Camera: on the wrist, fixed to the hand. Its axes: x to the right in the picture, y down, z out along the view.
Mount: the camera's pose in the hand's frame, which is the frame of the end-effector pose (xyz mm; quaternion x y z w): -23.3 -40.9 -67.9 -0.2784 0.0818 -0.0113 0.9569
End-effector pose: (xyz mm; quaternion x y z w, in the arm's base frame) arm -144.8 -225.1 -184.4 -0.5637 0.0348 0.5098 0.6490
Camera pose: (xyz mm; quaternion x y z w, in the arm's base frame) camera -91.3 -285.3 -166.1 -0.7622 -0.0619 0.4441 0.4670
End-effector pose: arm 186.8 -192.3 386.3 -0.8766 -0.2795 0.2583 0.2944
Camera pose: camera 198.4 -205.1 467.1 -0.9388 -0.3252 0.0943 0.0635
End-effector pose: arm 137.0 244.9 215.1 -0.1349 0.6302 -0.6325 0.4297
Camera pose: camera 87.2 301.1 249.6 -0.2041 0.8127 -0.4457 0.3149
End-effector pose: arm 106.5 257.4 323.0 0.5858 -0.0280 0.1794 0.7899
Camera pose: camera 86.4 304.9 258.4 0.3263 -0.0055 0.2029 0.9232
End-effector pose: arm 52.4 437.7 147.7 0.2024 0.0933 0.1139 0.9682
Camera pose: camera 22.2 420.4 72.8 -0.0862 0.1391 0.1406 0.9765
